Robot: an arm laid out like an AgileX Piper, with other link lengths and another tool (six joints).
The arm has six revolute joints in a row. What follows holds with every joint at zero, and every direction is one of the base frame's. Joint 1 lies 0.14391 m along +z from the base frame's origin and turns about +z. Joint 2 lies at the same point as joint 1 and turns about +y. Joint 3 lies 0.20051 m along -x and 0.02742 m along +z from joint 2 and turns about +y. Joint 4 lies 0.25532 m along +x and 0.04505 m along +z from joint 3 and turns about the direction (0.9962, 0, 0.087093). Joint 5 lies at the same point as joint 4 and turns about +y. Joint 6 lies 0.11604 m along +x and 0.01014 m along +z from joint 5 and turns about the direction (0.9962, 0, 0.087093). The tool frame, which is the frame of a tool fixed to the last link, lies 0.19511 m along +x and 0.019 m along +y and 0.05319 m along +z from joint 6; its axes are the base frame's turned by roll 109.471, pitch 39.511 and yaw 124.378 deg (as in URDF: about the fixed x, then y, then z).
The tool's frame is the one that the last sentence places.
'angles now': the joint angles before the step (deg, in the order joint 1, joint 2, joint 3, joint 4, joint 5, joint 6). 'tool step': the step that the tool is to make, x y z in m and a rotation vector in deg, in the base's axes. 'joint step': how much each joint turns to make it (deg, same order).
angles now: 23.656, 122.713, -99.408, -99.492, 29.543, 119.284
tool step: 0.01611, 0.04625, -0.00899, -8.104, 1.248, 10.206
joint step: -1.850, 4.463, -6.533, 0.157, -10.379, -11.421
